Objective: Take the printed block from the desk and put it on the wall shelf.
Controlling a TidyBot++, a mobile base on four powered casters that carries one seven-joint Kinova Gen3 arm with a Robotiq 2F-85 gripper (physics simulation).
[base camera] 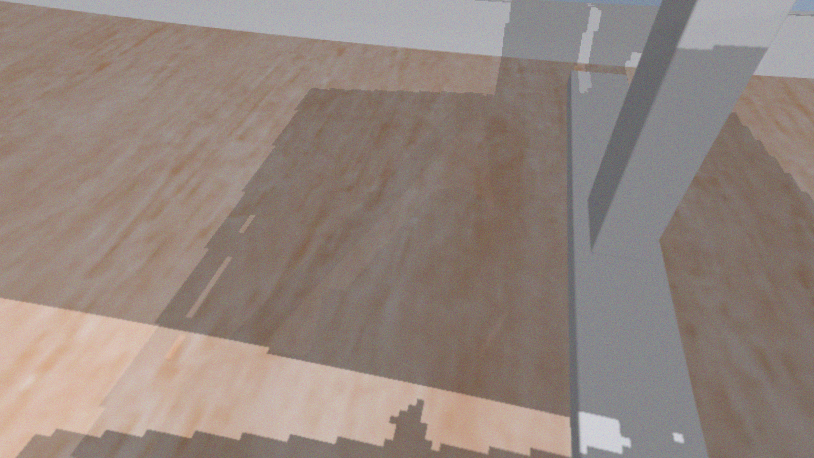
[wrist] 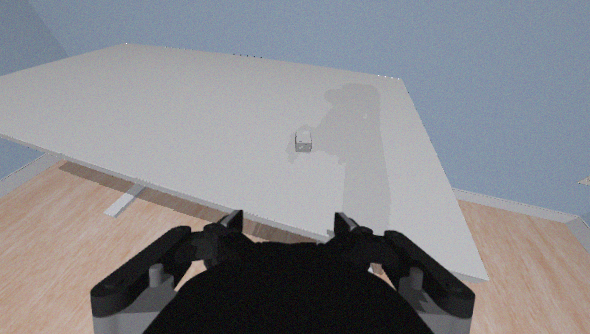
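The printed block (wrist: 303, 142) is a small pale grey-white block. It sits on the white desk (wrist: 175, 110), right of the middle of the top, beside the arm's shadow. My gripper (wrist: 288, 221) is open and empty in the wrist view. It is above and on the near side of the desk, and the block shows beyond the fingertips, apart from them. The block and the gripper do not show in the base camera view. The wall shelf cannot be made out in either view.
A grey desk leg with its foot (base camera: 631, 319) stands close at the right in the base camera view. Blue wall (wrist: 500, 100) rises behind the desk. The desk's near edge crosses above the wooden floor (wrist: 530, 250). A floor foot (wrist: 125, 200) shows under the desk's left part.
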